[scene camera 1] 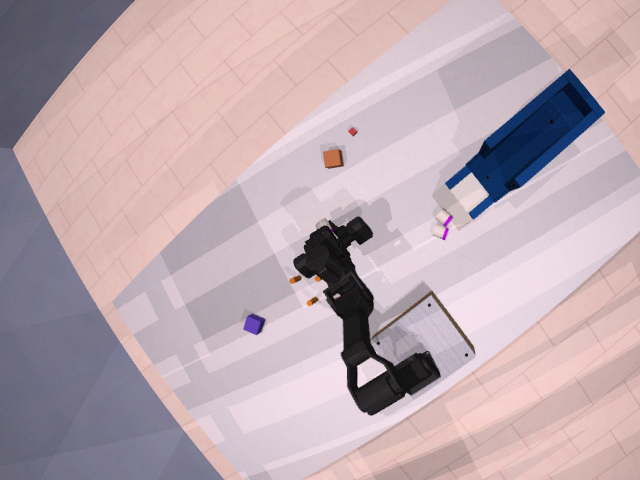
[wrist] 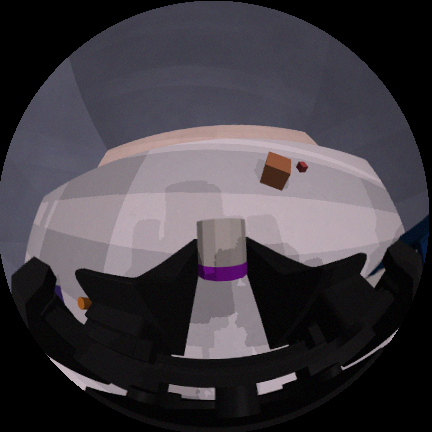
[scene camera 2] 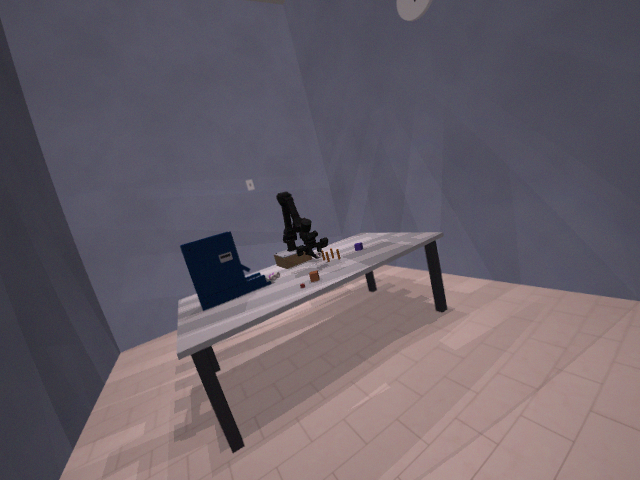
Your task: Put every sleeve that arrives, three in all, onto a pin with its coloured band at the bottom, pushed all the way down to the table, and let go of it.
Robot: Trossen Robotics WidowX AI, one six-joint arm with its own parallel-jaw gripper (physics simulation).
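Observation:
My gripper point(scene camera 1: 327, 227) point(wrist: 220, 243) is shut on a pale sleeve point(scene camera 1: 322, 223) point(wrist: 221, 242). In the wrist view its purple band is at the lower end, towards the palm; its exact tilt is unclear. The gripper is beyond the orange pins, above the table. Three pins point(scene camera 1: 295, 279) point(scene camera 1: 312, 301) point(scene camera 1: 317, 278) show in scene camera 1, the last partly hidden by the arm. Several upright pins point(scene camera 2: 338, 254) show in scene camera 2; one pin point(wrist: 84, 303) shows at the left of the wrist view. Two other sleeves point(scene camera 1: 443, 218) point(scene camera 1: 440, 231) with purple bands lie by the chute mouth.
A blue chute point(scene camera 1: 563, 148) point(scene camera 2: 211, 273) with a pale plate point(scene camera 1: 469, 193) stands on the table. A wooden-sided box point(scene camera 1: 453, 322) point(scene camera 2: 293, 260) is beside the arm. An orange cube point(scene camera 1: 332, 158) point(wrist: 276, 171), a small red cube point(scene camera 1: 352, 131) point(wrist: 302, 166) and a purple cube point(scene camera 1: 253, 324) point(scene camera 2: 358, 246) are on the table.

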